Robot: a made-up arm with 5 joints. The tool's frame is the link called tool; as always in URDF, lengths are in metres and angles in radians.
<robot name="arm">
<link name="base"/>
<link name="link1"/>
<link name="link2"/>
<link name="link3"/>
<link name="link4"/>
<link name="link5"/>
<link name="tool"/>
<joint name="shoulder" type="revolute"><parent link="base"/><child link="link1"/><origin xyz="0 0 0.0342" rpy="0 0 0"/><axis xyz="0 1 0"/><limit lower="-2.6" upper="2.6" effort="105" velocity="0.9"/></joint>
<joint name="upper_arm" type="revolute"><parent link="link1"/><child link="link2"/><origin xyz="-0.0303 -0.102 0.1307" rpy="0 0 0"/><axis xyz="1 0 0"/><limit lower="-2.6" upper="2.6" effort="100" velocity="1.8"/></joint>
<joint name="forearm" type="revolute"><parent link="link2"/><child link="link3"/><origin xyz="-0.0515 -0.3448 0.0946" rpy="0 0 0"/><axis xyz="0 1 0"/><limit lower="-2.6" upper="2.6" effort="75" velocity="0.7"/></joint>
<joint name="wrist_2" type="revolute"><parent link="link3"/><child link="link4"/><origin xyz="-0.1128 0.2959 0.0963" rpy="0 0 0"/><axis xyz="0 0 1"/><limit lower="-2.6" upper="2.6" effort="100" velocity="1.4"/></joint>
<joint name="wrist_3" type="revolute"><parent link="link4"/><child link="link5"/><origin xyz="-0.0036 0.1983 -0.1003" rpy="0 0 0"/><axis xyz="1 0 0"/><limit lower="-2.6" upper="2.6" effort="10" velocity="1.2"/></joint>
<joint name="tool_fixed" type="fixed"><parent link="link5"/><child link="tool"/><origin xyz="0.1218 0.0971 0.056" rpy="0 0 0"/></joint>
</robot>
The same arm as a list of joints. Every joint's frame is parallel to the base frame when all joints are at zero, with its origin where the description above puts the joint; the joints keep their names.
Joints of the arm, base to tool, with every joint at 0 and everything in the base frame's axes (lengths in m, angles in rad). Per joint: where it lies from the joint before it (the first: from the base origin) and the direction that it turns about. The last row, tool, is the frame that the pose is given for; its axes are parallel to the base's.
shoulder: axis 0 1 0 xyz 0 0 0.0342
upper_arm: axis 1 0 0 xyz -0.0303 -0.102 0.1307
forearm: axis 0 1 0 xyz -0.0515 -0.3448 0.0946
wrist_2: axis 0 0 1 xyz -0.1128 0.2959 0.0963
wrist_3: axis 1 0 0 xyz -0.0036 0.1983 -0.1003
tool: xyz 0.1218 0.0971 0.056
Joint limits (rad, base to tool): -2.6..2.6 -2.6..2.6 -2.6..2.6 -2.6..2.6 -2.6..2.6

